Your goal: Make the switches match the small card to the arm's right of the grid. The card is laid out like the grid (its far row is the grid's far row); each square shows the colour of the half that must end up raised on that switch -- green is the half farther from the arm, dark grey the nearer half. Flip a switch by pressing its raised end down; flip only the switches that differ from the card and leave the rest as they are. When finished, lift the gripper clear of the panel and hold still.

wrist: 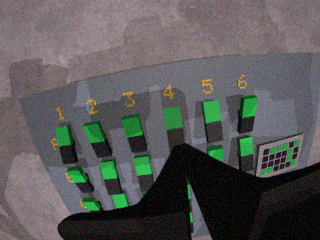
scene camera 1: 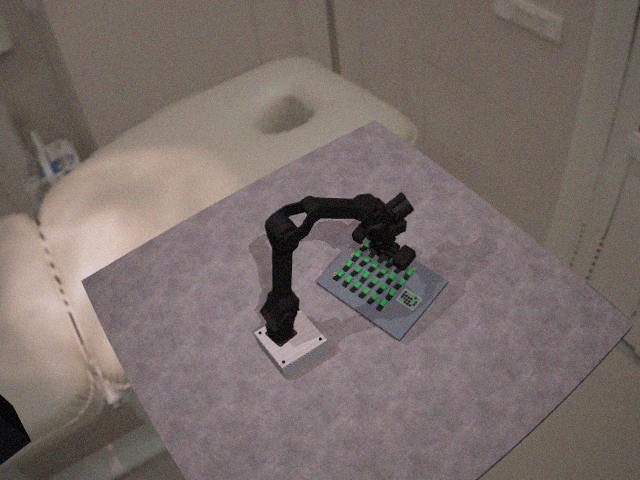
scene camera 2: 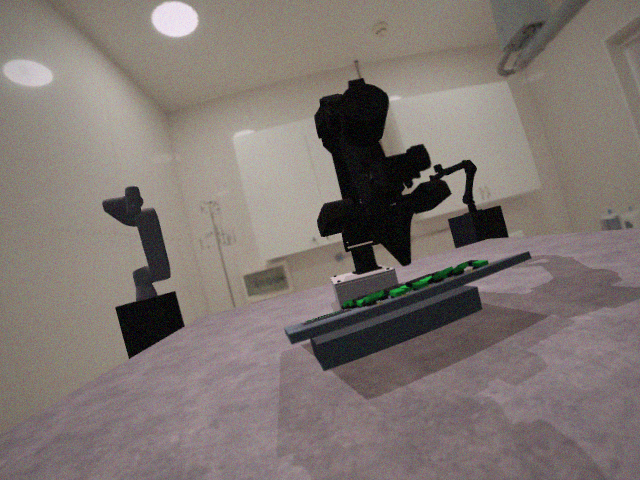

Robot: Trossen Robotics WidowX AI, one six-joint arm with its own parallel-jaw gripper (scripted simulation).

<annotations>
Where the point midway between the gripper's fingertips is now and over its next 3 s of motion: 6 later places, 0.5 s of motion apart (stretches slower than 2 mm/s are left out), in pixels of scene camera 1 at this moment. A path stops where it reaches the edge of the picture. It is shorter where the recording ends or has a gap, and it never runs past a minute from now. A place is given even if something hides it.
The gripper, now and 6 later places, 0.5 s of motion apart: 388, 260; 388, 262; 388, 264; 388, 264; 388, 264; 387, 263; 363, 244
</annotations>
